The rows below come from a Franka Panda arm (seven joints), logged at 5 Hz.
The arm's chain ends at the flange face. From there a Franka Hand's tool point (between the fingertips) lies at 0.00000 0.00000 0.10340 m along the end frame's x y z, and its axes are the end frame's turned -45 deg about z.
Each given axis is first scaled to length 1.
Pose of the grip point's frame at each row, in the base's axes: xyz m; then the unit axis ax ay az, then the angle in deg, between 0 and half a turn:
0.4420, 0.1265, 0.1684, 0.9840, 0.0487, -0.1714, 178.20
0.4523, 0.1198, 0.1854, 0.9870, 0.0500, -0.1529, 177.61
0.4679, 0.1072, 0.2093, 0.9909, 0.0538, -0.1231, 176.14
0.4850, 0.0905, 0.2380, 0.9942, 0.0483, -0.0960, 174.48
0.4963, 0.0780, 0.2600, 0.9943, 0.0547, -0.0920, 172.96
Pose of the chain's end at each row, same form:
0.4767, 0.1314, 0.2657, 0.9306, -0.3326, -0.1528, 170.81
0.4833, 0.1256, 0.2839, 0.9336, -0.3324, -0.1337, 171.08
0.4927, 0.1155, 0.3093, 0.9384, -0.3303, -0.1011, 171.03
0.5042, 0.1013, 0.3390, 0.9390, -0.3366, -0.0704, 170.69
0.5145, 0.0916, 0.3609, 0.9417, -0.3307, -0.0616, 169.46

